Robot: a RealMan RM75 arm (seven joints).
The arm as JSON. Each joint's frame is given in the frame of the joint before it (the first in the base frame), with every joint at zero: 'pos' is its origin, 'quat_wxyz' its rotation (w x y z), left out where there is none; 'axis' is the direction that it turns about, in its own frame. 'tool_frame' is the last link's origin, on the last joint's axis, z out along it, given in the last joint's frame.
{
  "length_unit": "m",
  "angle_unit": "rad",
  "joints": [
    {
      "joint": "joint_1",
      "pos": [
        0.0,
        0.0,
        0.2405
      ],
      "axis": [
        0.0,
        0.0,
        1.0
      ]
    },
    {
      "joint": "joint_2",
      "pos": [
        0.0,
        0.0,
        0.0
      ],
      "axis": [
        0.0,
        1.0,
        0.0
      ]
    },
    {
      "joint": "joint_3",
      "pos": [
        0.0,
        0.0,
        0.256
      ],
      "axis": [
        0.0,
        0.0,
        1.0
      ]
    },
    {
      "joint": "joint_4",
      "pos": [
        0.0,
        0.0,
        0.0
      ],
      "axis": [
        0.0,
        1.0,
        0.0
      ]
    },
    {
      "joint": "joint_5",
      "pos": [
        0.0,
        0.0,
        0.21
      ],
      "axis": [
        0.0,
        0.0,
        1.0
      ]
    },
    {
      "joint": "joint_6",
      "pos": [
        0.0,
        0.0,
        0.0
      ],
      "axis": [
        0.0,
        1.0,
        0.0
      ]
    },
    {
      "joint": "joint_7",
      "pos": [
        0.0,
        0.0,
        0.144
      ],
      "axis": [
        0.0,
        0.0,
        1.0
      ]
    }
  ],
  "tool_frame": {
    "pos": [
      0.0,
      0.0,
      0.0
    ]
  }
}
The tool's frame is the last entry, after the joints.
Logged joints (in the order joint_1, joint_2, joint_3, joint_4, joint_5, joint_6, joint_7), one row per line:
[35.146 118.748 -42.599 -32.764 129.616 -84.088 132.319]
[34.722 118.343 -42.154 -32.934 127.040 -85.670 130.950]
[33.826 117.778 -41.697 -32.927 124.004 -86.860 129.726]
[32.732 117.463 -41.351 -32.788 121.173 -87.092 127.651]
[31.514 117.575 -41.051 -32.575 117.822 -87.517 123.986]
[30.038 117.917 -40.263 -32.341 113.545 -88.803 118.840]
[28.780 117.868 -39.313 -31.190 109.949 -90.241 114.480]
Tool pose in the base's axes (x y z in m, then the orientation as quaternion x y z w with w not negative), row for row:
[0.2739 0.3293 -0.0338 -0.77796 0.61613 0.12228 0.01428]
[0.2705 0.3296 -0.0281 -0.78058 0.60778 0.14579 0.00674]
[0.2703 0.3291 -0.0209 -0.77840 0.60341 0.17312 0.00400]
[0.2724 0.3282 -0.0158 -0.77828 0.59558 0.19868 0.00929]
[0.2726 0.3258 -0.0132 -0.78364 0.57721 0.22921 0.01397]
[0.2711 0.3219 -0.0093 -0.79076 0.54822 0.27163 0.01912]
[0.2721 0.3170 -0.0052 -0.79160 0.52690 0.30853 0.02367]
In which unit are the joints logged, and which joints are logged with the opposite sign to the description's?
The joints are logged in degrees. Opposite sign: joint_5.
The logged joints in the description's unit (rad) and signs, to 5 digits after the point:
[0.61341 2.07254 -0.74349 -0.57184 -2.26223 -1.46761 2.30940]
[0.60601 2.06547 -0.73573 -0.57481 -2.21727 -1.49522 2.28551]
[0.59038 2.05561 -0.72775 -0.57468 -2.16428 -1.51599 2.26415]
[0.57128 2.05012 -0.72171 -0.57226 -2.11487 -1.52004 2.22793]
[0.55002 2.05207 -0.71648 -0.56854 -2.05638 -1.52746 2.16396]
[0.52426 2.05804 -0.70272 -0.56446 -1.98173 -1.54990 2.07415]
[0.50231 2.05718 -0.68614 -0.54437 -1.91897 -1.57500 1.99805]

